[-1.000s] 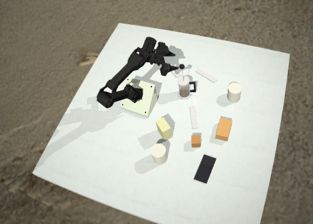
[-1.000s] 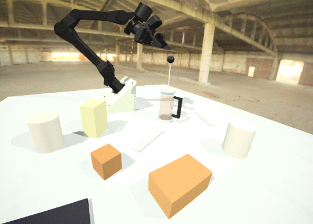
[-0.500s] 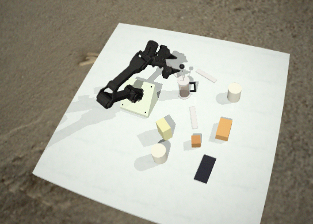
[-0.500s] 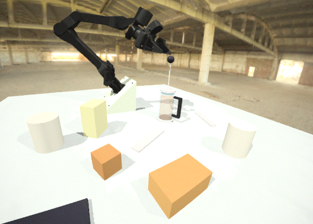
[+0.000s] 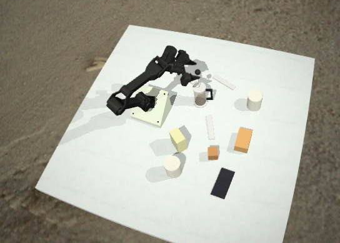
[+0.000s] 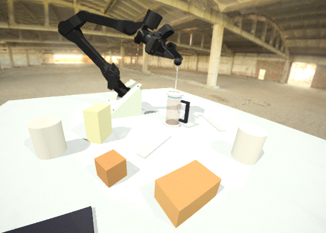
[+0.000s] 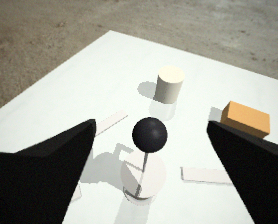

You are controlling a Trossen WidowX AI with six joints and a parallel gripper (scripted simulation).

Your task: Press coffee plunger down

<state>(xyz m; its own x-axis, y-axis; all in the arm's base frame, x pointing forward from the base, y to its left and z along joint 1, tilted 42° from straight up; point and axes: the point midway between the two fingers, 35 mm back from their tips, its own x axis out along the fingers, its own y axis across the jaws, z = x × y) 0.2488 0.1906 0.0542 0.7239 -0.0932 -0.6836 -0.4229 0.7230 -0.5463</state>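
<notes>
The coffee press is 10 mm ahead of my gripper tip and 140 mm below it. Also, from my gripper tip: orange block (280 mm ahead, 200 mm to the right, 250 mm below); then pale yellow block (40 mm behind, 290 mm to the right, 220 mm below); then dark flat plate (230 mm ahead, 450 mm to the right, 270 mm below).
</notes>
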